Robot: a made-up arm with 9 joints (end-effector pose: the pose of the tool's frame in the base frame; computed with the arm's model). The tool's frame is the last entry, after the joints. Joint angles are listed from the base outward.
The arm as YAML. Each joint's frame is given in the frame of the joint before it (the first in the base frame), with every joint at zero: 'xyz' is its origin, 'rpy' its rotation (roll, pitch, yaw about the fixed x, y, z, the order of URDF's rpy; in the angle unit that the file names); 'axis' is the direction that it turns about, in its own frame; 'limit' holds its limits. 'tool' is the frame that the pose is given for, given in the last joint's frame.
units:
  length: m
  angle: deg
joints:
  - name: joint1
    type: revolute
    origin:
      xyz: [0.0, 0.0, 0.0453]
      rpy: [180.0, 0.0, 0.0]
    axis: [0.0, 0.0, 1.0]
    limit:
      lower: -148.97
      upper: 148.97
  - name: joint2
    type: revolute
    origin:
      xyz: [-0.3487, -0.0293, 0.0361]
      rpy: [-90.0, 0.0, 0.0]
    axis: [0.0, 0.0, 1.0]
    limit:
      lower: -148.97
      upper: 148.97
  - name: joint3
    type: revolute
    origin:
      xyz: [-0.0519, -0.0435, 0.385]
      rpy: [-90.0, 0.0, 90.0]
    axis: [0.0, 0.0, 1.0]
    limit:
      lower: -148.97
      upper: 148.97
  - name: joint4
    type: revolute
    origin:
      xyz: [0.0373, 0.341, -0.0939]
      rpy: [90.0, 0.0, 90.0]
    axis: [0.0, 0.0, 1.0]
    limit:
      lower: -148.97
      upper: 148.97
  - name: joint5
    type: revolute
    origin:
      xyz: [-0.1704, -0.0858, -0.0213]
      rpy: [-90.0, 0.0, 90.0]
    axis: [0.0, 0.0, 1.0]
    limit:
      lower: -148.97
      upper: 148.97
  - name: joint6
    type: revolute
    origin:
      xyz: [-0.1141, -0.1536, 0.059]
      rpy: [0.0, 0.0, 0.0]
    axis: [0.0, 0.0, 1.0]
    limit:
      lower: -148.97
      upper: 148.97
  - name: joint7
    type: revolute
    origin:
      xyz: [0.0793, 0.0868, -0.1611]
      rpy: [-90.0, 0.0, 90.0]
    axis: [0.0, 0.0, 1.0]
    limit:
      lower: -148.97
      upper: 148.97
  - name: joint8
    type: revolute
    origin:
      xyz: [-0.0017, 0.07, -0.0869]
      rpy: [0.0, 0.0, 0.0]
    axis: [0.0, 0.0, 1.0]
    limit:
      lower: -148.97
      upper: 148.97
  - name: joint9
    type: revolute
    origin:
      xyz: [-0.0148, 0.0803, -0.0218]
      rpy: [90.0, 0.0, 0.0]
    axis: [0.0, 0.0, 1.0]
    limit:
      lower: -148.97
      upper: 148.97
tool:
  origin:
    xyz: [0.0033, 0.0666, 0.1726]
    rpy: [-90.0, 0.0, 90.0]
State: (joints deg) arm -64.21 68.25 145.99 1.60 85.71 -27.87 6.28 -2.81 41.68
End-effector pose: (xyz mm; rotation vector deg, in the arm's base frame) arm 410.6 -416.4 -120.6 104.83 126.75 -45.14
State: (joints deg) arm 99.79 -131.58 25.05 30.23 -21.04 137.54 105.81 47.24 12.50
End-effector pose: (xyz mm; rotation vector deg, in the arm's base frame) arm 258.9 730.1 -128.0 -104.66 104.41 15.98
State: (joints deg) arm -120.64 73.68 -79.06 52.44 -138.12 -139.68 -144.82 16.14 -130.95
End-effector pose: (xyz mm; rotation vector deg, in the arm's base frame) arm 167.9 -515.4 250.4 23.31 101.39 108.04
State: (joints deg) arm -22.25 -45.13 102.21 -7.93 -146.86 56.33 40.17 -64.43 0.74
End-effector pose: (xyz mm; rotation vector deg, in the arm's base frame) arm -247.9 -596.2 -255.3 -138.12 75.07 -29.12
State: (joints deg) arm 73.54 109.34 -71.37 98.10 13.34 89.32 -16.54 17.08 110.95
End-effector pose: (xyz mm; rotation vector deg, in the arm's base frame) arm -401.0 782.1 -63.7 -102.08 32.14 -62.87
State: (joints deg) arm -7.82 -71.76 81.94 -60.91 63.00 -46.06 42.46 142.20 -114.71
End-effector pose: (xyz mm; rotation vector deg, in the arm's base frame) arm -871.6 -263.0 -172.6 59.96 101.28 103.75
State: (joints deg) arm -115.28 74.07 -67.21 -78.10 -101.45 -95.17 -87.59 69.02 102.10
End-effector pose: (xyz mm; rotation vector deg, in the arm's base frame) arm 315.9 -40.4 -35.6 -5.07 -125.82 -109.39
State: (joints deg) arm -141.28 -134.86 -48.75 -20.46 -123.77 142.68 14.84 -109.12 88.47
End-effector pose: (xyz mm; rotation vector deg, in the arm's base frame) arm 163.5 -239.0 -125.8 72.09 -17.48 -142.06
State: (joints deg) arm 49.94 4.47 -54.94 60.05 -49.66 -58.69 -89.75 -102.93 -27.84
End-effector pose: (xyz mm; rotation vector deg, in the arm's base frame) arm -362.6 67.7 497.8 -162.14 -52.38 41.53
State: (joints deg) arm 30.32 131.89 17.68 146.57 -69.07 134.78 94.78 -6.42 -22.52
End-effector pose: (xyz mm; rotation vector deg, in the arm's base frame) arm 131.3 70.8 139.9 -47.03 69.10 75.71
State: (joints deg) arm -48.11 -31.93 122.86 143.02 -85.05 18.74 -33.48 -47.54 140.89
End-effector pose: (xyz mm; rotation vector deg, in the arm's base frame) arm -90.2 -796.2 -319.5 -55.72 -162.08 -33.65
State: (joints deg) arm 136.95 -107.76 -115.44 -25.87 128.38 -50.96 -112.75 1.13 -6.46
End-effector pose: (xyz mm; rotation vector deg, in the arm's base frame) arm -222.1 313.9 -41.9 -103.05 -119.20 24.70
